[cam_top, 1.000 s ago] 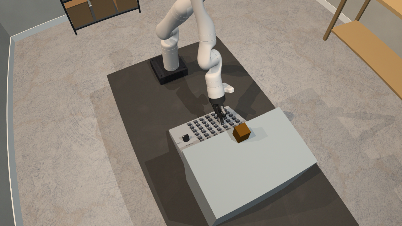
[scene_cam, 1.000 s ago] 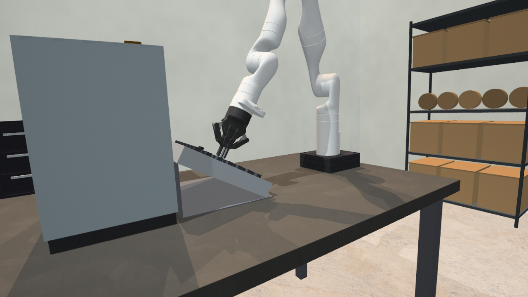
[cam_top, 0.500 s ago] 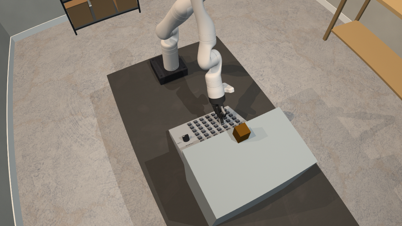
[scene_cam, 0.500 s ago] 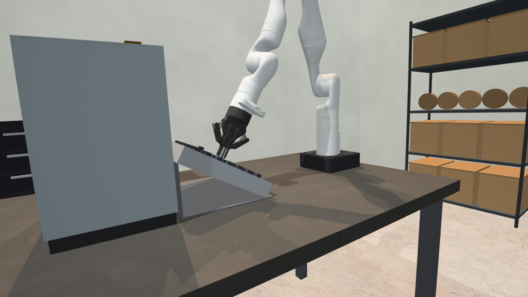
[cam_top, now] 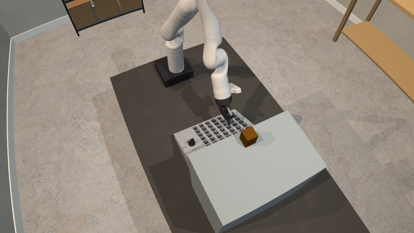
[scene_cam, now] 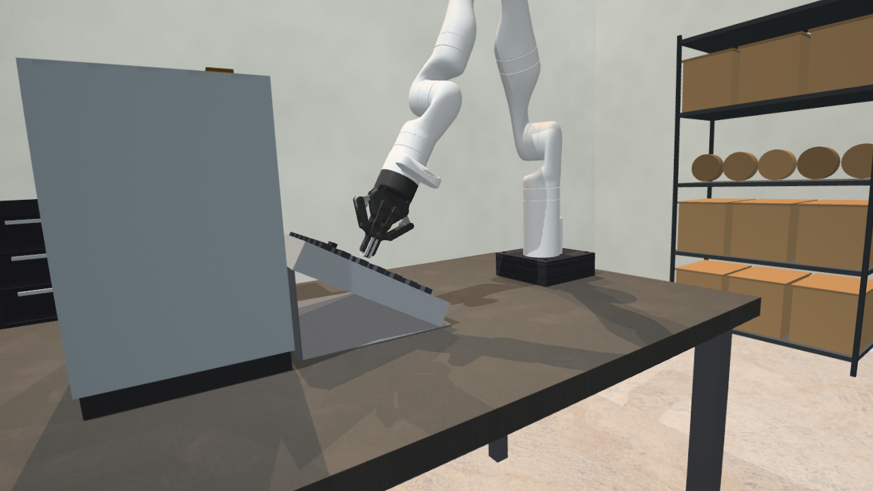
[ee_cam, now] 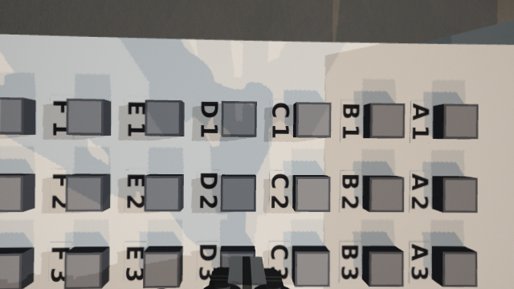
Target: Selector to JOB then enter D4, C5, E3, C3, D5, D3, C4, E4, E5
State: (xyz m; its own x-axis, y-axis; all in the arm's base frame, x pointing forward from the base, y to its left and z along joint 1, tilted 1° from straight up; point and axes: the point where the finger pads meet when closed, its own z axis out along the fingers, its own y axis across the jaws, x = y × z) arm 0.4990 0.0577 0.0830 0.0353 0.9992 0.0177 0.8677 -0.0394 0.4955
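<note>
The key E2 lies 50 mm below my hand, 40 mm to the left of it and 20 mm behind it. Also, from my hand: key E1: 70 mm to the left, 50 mm below, 20 mm behind; then key D1: 70 mm to the left, 30 mm below, 10 mm ahead; then sloped keypad panel: 80 mm to the right, 70 mm below, 40 mm ahead.
</note>
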